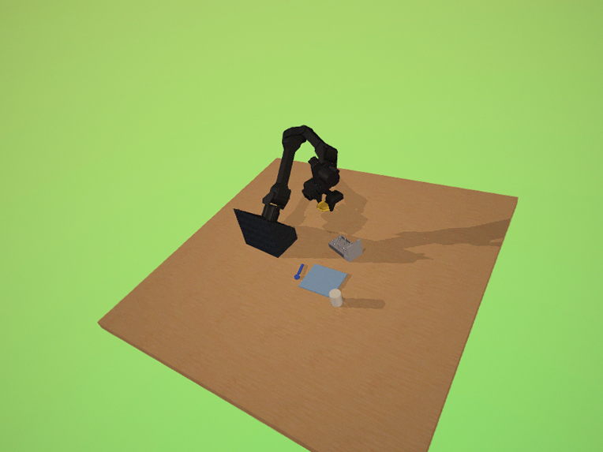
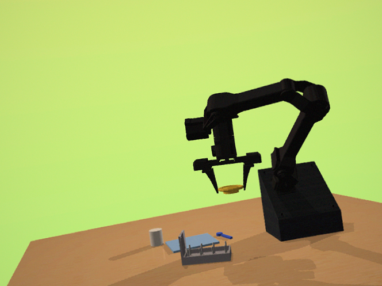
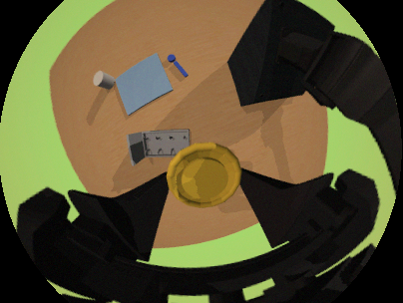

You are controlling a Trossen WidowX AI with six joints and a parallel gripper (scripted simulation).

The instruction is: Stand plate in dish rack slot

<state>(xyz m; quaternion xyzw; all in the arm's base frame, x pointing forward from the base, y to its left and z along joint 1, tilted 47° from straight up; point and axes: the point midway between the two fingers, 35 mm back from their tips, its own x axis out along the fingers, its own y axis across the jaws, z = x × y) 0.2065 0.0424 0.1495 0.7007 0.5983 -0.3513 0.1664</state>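
Now: gripper tip 160 mm above the grey dish rack, 90 mm short of it and 30 mm to the left of it. Also, from my gripper tip: light blue mat: 220 mm to the right, 180 mm below, 100 mm ahead; then yellow plate: 10 mm above; then blue spoon: 230 mm to the right, 180 mm below, 10 mm behind.
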